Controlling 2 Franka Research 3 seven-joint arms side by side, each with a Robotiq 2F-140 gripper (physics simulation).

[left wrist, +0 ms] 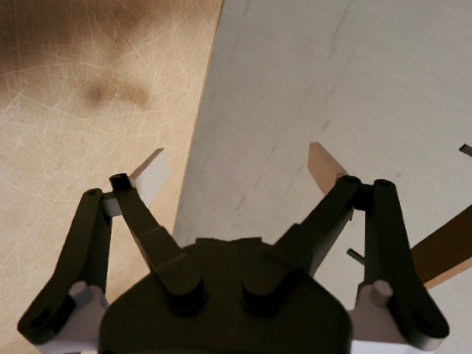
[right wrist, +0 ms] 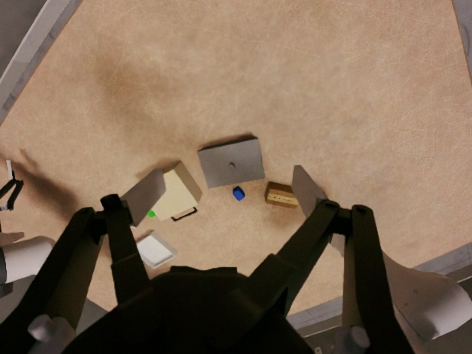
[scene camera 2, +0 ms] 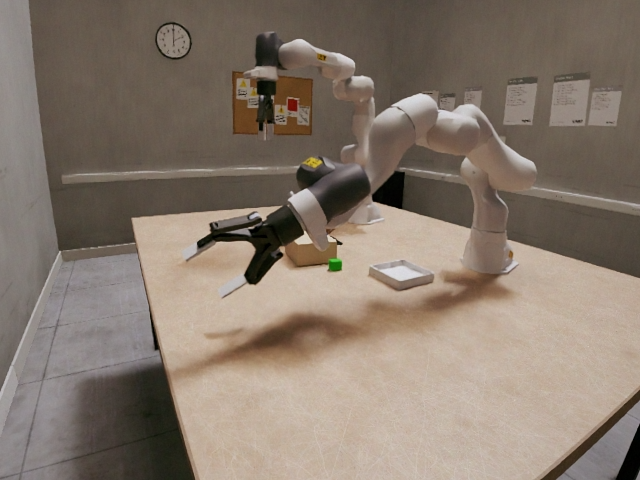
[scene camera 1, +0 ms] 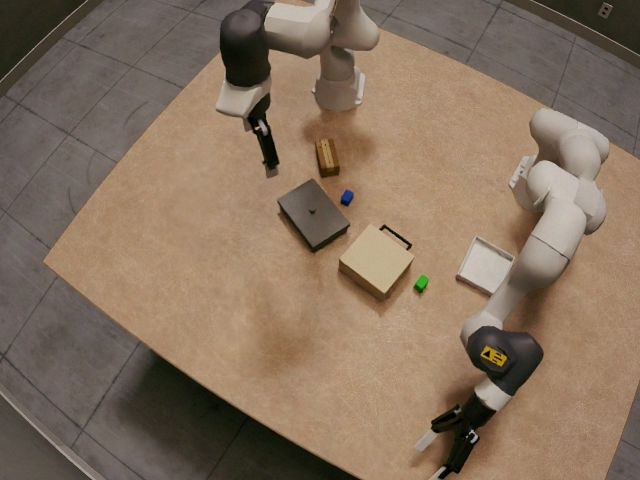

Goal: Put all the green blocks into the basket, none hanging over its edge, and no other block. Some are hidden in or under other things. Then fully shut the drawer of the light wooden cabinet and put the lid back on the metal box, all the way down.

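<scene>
A green block (scene camera 1: pixel 421 283) (scene camera 2: pixel 334 264) (right wrist: pixel 151 214) lies on the table between the light wooden cabinet (scene camera 1: pixel 376 260) (scene camera 2: pixel 312 254) (right wrist: pixel 176 195) and the white basket (scene camera 1: pixel 474 285) (scene camera 2: pixel 383 280) (right wrist: pixel 166 242). The basket's visible inside is empty. The cabinet's drawer looks shut, its black handle standing out. The dark grey metal box (scene camera 1: pixel 313 227) (right wrist: pixel 245 172) has its knobbed lid on. My left gripper (scene camera 1: pixel 432 456) (scene camera 2: pixel 209 271) (left wrist: pixel 237 157) is open and empty above the table's edge. My right gripper (scene camera 1: pixel 270 170) (scene camera 2: pixel 265 133) (right wrist: pixel 227 178) is open and empty, high above the table.
A blue block (scene camera 1: pixel 346 197) (right wrist: pixel 239 193) lies beside the metal box. A small brown wooden box (scene camera 1: pixel 327 157) (right wrist: pixel 281 195) with a pale strip on top stands near the right arm's base. The left arm passes over the table close to the basket.
</scene>
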